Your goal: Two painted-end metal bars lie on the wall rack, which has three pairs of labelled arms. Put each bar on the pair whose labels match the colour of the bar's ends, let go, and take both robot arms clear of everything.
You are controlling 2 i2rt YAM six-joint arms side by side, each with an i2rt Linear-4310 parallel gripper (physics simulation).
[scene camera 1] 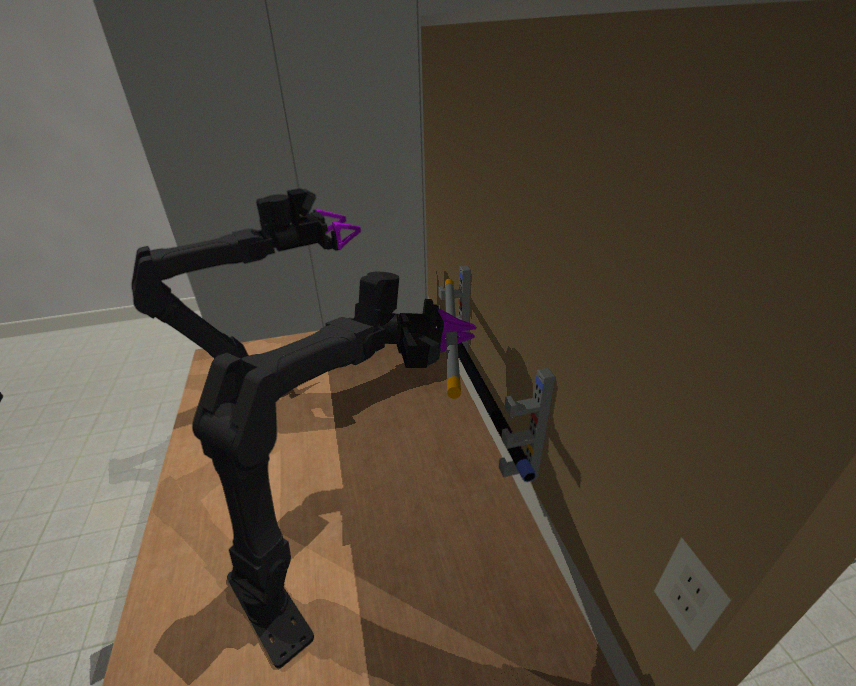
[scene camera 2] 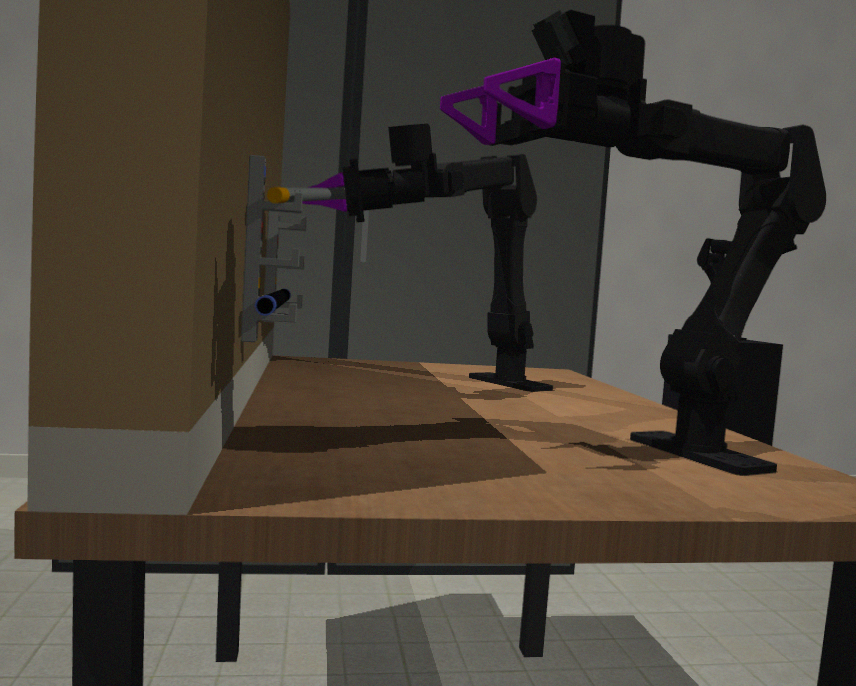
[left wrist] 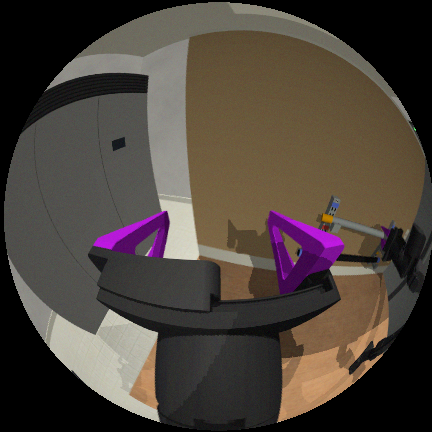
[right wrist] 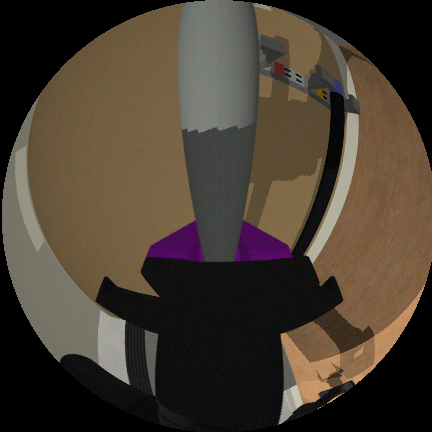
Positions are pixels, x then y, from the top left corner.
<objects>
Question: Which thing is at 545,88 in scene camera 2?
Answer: My left gripper.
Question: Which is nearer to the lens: the orange-ended grey bar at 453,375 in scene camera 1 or the blue-ended black bar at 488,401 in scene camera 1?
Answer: The orange-ended grey bar.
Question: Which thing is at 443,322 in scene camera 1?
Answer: My right gripper.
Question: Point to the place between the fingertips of my right gripper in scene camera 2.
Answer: At 301,196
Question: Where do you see a brown wall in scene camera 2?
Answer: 144,126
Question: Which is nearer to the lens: the orange-ended grey bar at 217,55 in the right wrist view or the blue-ended black bar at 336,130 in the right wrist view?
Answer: The orange-ended grey bar.
</objects>
